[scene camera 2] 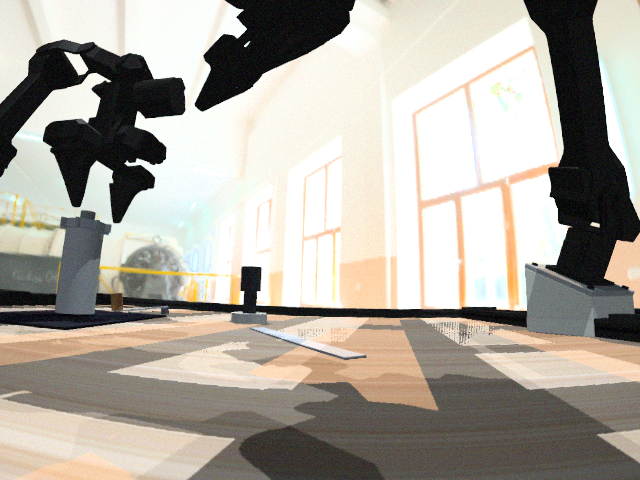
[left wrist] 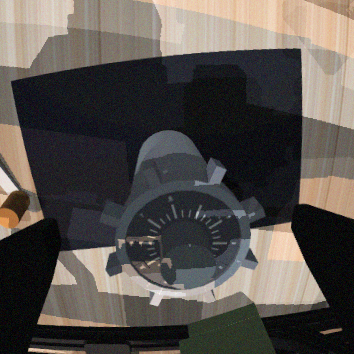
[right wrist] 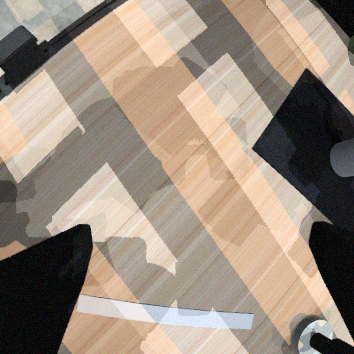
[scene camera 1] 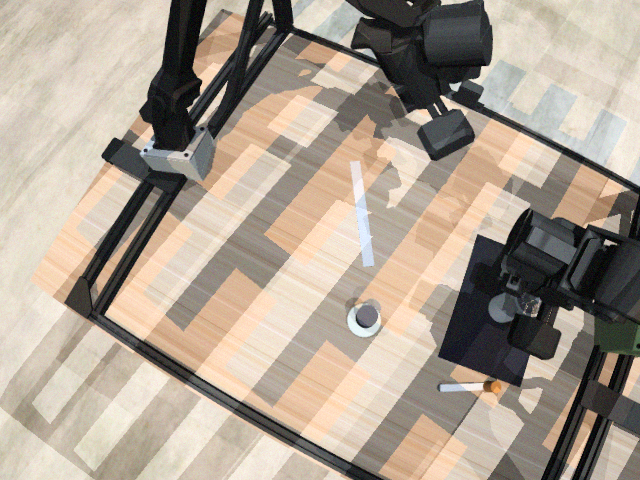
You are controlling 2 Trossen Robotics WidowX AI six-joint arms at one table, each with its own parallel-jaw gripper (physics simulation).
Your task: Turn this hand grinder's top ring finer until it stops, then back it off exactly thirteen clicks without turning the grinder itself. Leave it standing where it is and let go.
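Places are measured from the left arm's base along level axes (x ahead, y left, z up), in millimetres.
Pixels of known places: left gripper, fingertip midpoint: (scene camera 2: 98,215) (left wrist: 177,224) (scene camera 1: 524,295); right gripper, fingertip midpoint: (scene camera 2: 214,95) (right wrist: 202,235); right arm's base, link origin: (scene camera 2: 578,276) (scene camera 1: 174,139).
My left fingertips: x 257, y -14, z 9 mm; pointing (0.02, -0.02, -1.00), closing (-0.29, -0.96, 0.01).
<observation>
For each thing: its middle in the pictures, then the offset to it from my left fingertips.
- grey hand grinder, body centre: (left wrist: 173,191) (scene camera 2: 80,262) (scene camera 1: 516,303) dx -15, dy +2, dz -68 mm
- crank with an orange-brown knob, body centre: (scene camera 1: 469,387) (scene camera 2: 140,304) dx +34, dy +146, dz -126 mm
- pale round base, body centre: (right wrist: 330,348) (scene camera 2: 250,294) (scene camera 1: 365,318) dx +230, dy +56, dz -98 mm
- flat pale strip, body centre: (scene camera 2: 292,339) (right wrist: 169,315) (scene camera 1: 361,211) dx +261, dy -143, dz -142 mm
The grey hand grinder (scene camera 1: 500,308) (scene camera 2: 79,273) (left wrist: 170,144) (right wrist: 344,159) stands upright on a dark mat (scene camera 1: 460,335) (scene camera 2: 31,319) (left wrist: 270,100) (right wrist: 282,142). Its lugged top ring (scene camera 2: 84,223) (left wrist: 120,235) surrounds a dark dial with pale tick marks in the left wrist view. My left gripper (scene camera 2: 97,214) (left wrist: 177,224) is open and empty, pointing down close over the grinder's top. Its fingers stand on either side of the ring in the left wrist view, with gaps. The arm covers part of the ring in scene camera 1. My right gripper (right wrist: 202,235) is open and empty, high above the table, away from the grinder.
A crank with an orange-brown knob (scene camera 1: 493,386) (scene camera 2: 117,301) (left wrist: 14,210) lies beside the mat. A dark-handled piece on a pale round base (scene camera 1: 367,315) (scene camera 2: 250,281) and a flat pale strip (scene camera 1: 361,217) (scene camera 2: 310,344) (right wrist: 165,315) are farther off. A green block (scene camera 1: 617,335) (left wrist: 230,330) is near the grinder.
</observation>
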